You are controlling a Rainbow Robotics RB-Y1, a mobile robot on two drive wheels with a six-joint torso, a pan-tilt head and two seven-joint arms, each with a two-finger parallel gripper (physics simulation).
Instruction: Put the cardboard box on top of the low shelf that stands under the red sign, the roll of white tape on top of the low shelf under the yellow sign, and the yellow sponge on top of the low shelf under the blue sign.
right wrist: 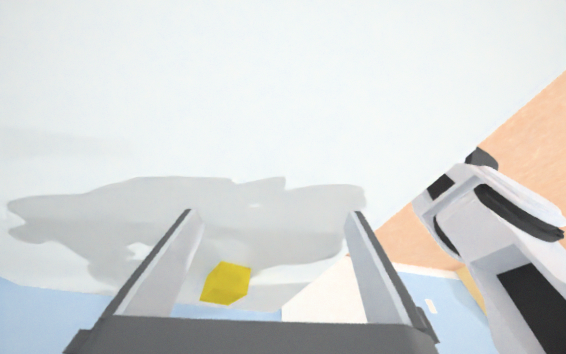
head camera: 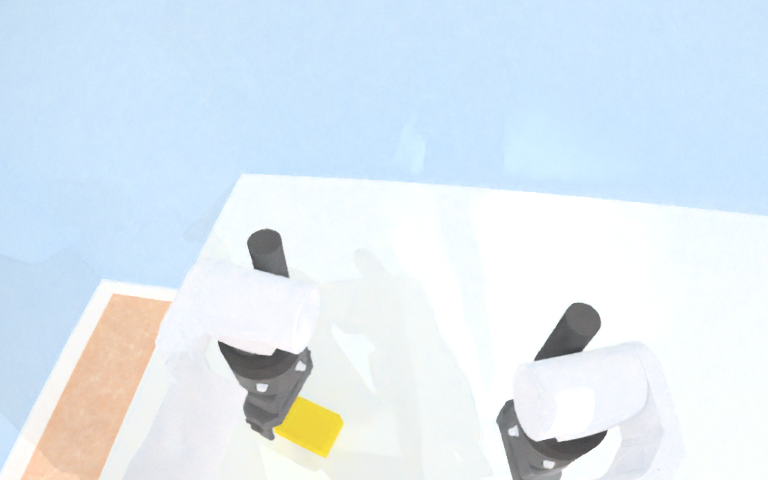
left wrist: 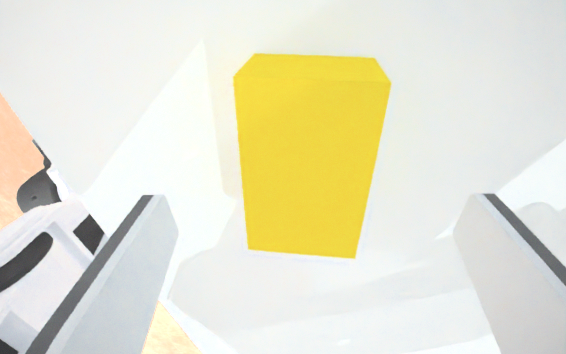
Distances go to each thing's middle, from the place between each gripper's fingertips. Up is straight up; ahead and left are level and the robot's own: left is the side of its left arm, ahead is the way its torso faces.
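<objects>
The yellow sponge [head camera: 307, 424] has my left hand 6 cm above it, 1 cm to the left of it and 1 cm past it. As for my right hand, the sponge is 4 cm below it, 7 cm ahead of it and 30 cm to the left of it.
</objects>
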